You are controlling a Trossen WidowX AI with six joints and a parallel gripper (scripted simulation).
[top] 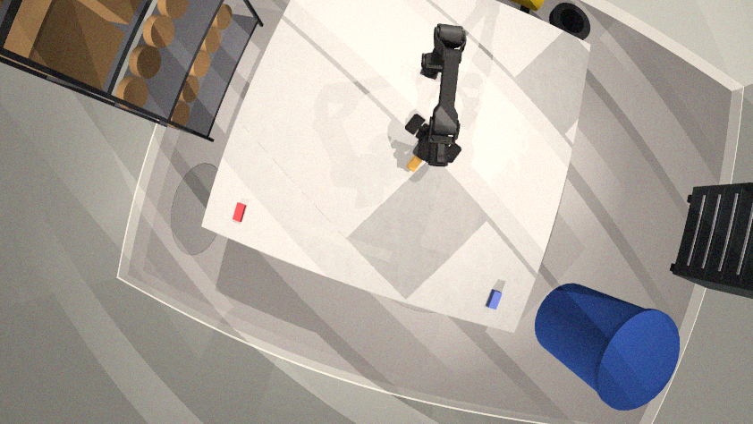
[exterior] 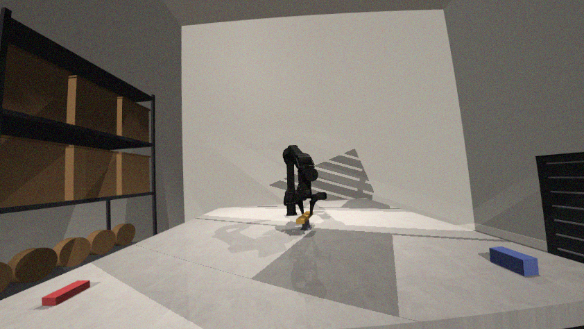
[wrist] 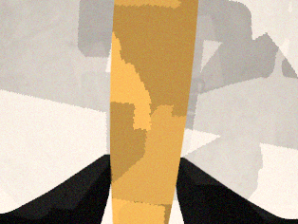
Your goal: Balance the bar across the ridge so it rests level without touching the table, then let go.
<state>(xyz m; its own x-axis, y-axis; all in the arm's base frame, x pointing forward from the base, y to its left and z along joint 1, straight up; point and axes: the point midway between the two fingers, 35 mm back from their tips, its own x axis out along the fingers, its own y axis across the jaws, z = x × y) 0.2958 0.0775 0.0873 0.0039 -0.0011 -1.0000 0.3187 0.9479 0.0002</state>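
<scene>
The orange-yellow bar lies 3 cm ahead of my gripper tip and 1 cm to the right of it. Also, from my gripper tip: red block: 58 cm to the right, 44 cm ahead, 4 cm below; then blue block: 44 cm ahead, 42 cm to the left, 4 cm below.
</scene>
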